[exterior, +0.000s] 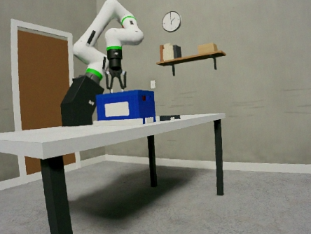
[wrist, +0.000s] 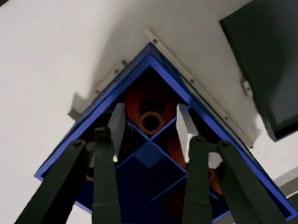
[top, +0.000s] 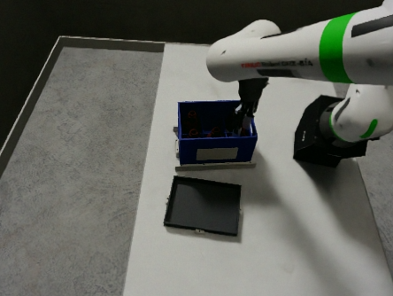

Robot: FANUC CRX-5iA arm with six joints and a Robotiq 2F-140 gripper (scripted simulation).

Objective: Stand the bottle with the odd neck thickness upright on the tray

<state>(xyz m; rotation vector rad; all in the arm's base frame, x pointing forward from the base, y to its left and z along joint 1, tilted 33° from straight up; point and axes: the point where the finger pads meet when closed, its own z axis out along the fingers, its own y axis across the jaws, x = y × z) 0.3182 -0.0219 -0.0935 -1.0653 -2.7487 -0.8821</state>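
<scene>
Right now the crate is 90 mm below my hand, 90 mm ahead of it and 40 mm to the right of it. Round my hand: dark tray (230 mm to the left, 160 mm below, 130 mm ahead).
</scene>
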